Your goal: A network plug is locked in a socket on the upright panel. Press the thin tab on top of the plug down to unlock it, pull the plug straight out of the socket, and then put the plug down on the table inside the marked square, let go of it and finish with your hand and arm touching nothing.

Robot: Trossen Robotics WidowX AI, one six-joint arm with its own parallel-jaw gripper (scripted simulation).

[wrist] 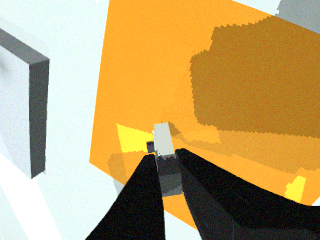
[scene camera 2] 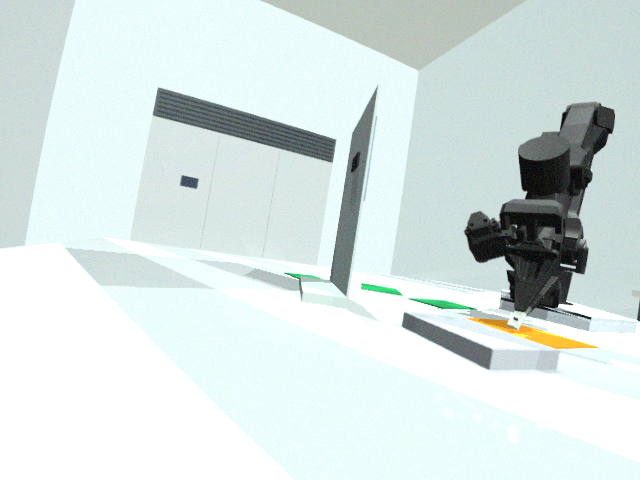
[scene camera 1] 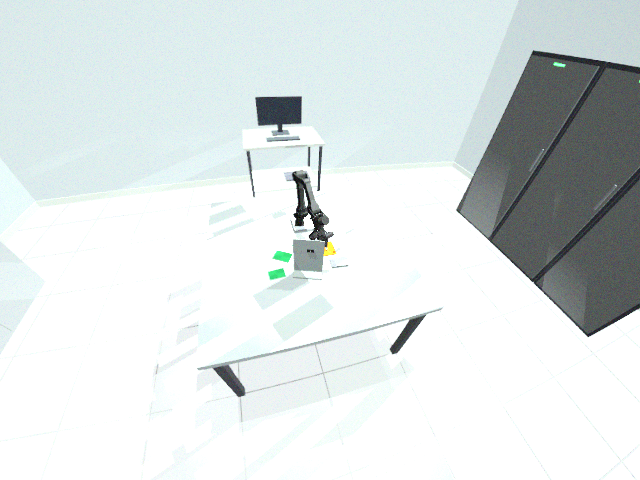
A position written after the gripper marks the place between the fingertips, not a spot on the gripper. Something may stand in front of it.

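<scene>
Network plug [wrist: 168, 170] visible. Flat grey slab [scene camera 2: 493, 349] visible. Orange marked square [scene camera 2: 552, 340], also in the wrist view [wrist: 231, 87]. Upright grey panel [scene camera 2: 335, 292], also in scene camera 1 [scene camera 1: 308, 255]. The gripper [scene camera 2: 519, 313], also in the wrist view [wrist: 165, 161].
</scene>
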